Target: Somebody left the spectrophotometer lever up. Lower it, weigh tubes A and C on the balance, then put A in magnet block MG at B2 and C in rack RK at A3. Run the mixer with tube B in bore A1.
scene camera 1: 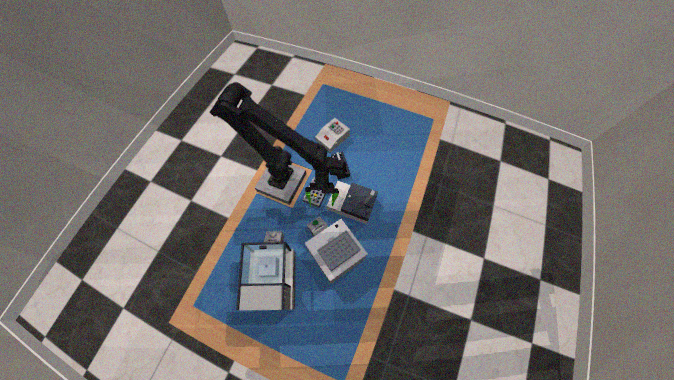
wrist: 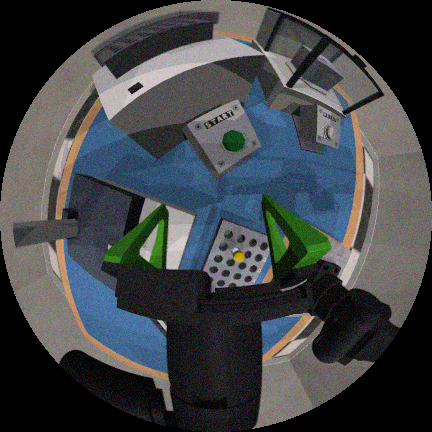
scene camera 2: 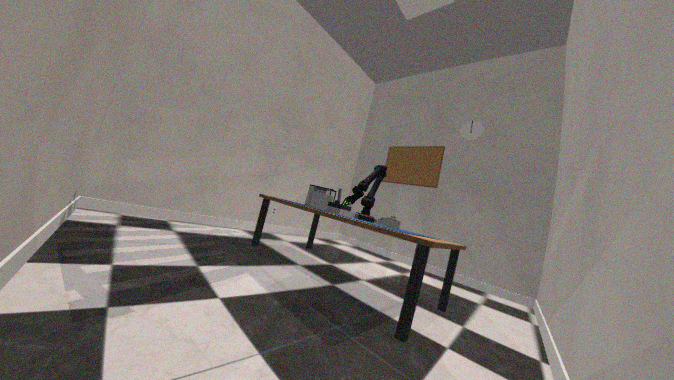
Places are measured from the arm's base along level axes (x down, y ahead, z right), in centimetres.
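Pixels of known places: gripper, fingertip midpoint: [scene camera 1: 321, 206] [wrist: 212, 202]; arm's base at its link origin: [scene camera 1: 280, 176] [wrist: 314, 287].
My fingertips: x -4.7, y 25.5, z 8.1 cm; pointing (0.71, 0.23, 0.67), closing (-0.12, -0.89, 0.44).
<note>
Ahead of a thing's pixels: the offset from my fingertips to its top centre. "pt": to the spot under its first point. Level surfaces: height alone.
My gripper [scene camera 1: 320, 200] [wrist: 212, 202] is open, with nothing between its green fingers. It is above the gap between the holed grey rack {dx +5.2, dy -6.5, dz -8.0 cm} [wrist: 226, 260] and the dark-lidded instrument {dx -2.0, dy +11.3, dz -9.3 cm} [scene camera 1: 361, 200] [wrist: 100, 220]. A yellow-capped tube {dx +2.8, dy -5.5, dz -5.1 cm} [wrist: 239, 256] stands in the rack; its letter cannot be read. The instrument's grey lever {dx -11.8, dy +18.2, dz -9.4 cm} [scene camera 2: 340, 194] [wrist: 45, 232] stands up. The glass-walled balance {dx -14.0, dy -8.7, dz +32.5 cm} [scene camera 1: 267, 267] [wrist: 325, 70] has a PRINT button box {dx +0.8, dy -14.6, dz +19.6 cm} [scene camera 1: 273, 236] [wrist: 328, 131] beside it. A START button box [scene camera 1: 316, 226] [wrist: 224, 137] stands by a large white machine {pt dx -5.3, dy +4.3, dz +18.4 cm} [scene camera 1: 312, 245] [wrist: 190, 60]. I cannot identify block MG.
A small white keypad device {dx +1.2, dy -11.8, dz -41.0 cm} [scene camera 1: 332, 132] lies beyond the gripper, on the side away from the balance. The arm's base plate [scene camera 1: 280, 189] is at the wooden table edge [scene camera 1: 220, 245]. The tall balance and the white machine stand close together on the blue mat {dx +8.2 cm} [scene camera 1: 390, 130].
</note>
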